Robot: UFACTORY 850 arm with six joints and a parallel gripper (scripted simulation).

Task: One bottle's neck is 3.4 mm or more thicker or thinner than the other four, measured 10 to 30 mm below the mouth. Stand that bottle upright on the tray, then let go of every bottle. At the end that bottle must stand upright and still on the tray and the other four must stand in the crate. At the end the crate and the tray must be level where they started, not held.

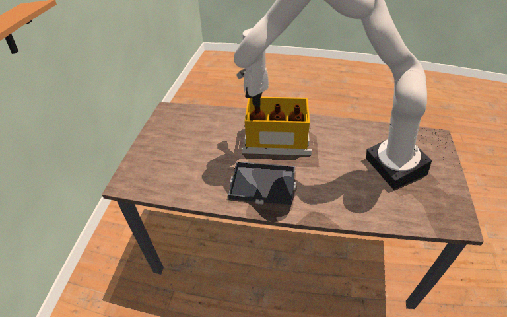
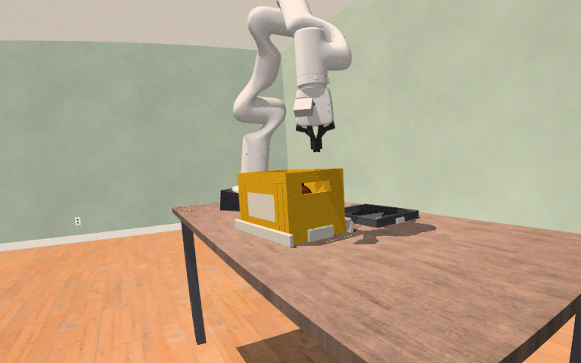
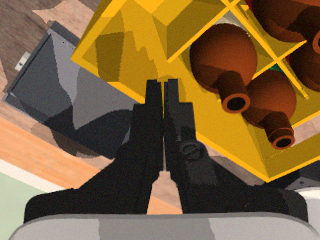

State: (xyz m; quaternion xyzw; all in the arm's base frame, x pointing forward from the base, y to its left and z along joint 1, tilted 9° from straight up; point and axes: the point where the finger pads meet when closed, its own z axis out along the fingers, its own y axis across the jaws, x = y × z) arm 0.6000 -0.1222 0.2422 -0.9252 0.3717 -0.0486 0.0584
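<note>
Now: hand 16 cm above the yellow crate, 9 cm past it and 5 cm to the left of it. Round my hand: dark tray 24 cm to the left, 23 cm below, 4 cm behind.
</note>
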